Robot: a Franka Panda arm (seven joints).
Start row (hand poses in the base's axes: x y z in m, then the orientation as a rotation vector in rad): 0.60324, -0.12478, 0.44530, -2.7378, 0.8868, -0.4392
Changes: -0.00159, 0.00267, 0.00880, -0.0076, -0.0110, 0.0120; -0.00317, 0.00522, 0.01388, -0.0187, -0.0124, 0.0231; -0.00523, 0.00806, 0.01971, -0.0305, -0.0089, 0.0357; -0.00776, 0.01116, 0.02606, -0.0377, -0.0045, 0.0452; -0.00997, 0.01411, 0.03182, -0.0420, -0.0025, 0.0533; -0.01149, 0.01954, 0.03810, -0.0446, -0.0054, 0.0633; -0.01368, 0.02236, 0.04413, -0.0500, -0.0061, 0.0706; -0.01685, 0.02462, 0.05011, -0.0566, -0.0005, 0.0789; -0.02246, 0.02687, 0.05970, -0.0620, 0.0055, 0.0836; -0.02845, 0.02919, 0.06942, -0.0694, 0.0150, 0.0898; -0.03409, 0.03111, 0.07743, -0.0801, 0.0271, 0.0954; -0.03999, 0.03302, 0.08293, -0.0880, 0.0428, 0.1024; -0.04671, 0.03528, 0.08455, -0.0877, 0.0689, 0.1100; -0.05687, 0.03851, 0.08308, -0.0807, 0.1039, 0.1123; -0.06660, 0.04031, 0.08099, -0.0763, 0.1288, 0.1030; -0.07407, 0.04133, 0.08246, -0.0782, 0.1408, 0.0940
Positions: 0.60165, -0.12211, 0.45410, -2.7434, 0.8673, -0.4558; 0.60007, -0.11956, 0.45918, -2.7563, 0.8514, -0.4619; 0.59801, -0.11672, 0.46501, -2.7724, 0.8344, -0.4615; 0.59548, -0.11362, 0.47136, -2.7838, 0.8219, -0.4579; 0.59327, -0.11067, 0.47712, -2.7910, 0.8109, -0.4560; 0.59175, -0.10524, 0.48340, -2.7949, 0.7958, -0.4594; 0.58956, -0.10242, 0.48943, -2.8014, 0.7852, -0.4620; 0.58639, -0.10016, 0.49541, -2.8123, 0.7745, -0.4566; 0.58078, -0.09791, 0.50500, -2.8213, 0.7690, -0.4506; 0.57479, -0.09559, 0.51472, -2.8341, 0.7622, -0.4408; 0.56915, -0.09367, 0.52273, -2.8509, 0.7566, -0.4292; 0.56325, -0.09176, 0.52823, -2.8671, 0.7498, -0.4109; 0.55653, -0.08950, 0.52985, -2.8804, 0.7447, -0.3734; 0.54637, -0.08627, 0.52838, -2.8895, 0.7494, -0.3208; 0.53664, -0.08447, 0.52629, -2.8933, 0.7685, -0.2857; 0.52917, -0.08345, 0.52776, -2.8975, 0.7843, -0.2717
